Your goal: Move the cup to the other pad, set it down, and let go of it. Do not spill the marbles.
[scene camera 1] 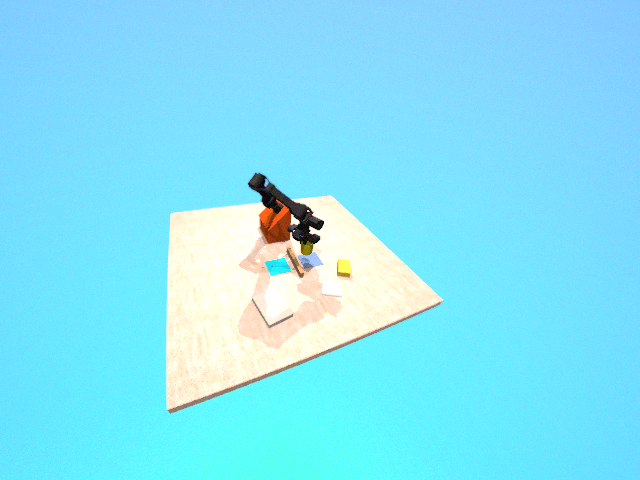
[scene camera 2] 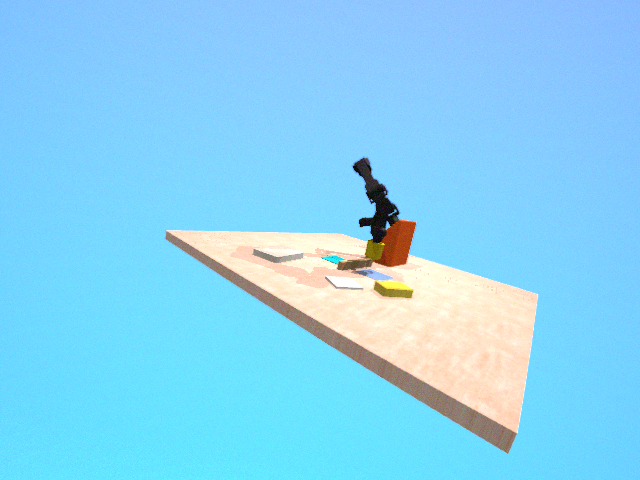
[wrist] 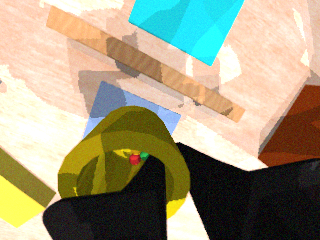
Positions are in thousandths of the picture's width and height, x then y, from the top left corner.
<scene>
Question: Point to a pale blue pad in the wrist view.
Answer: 342,406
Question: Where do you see a yellow cup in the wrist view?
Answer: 314,681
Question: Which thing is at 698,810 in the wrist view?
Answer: My gripper.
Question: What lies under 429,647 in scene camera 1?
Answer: A white slab.
</scene>
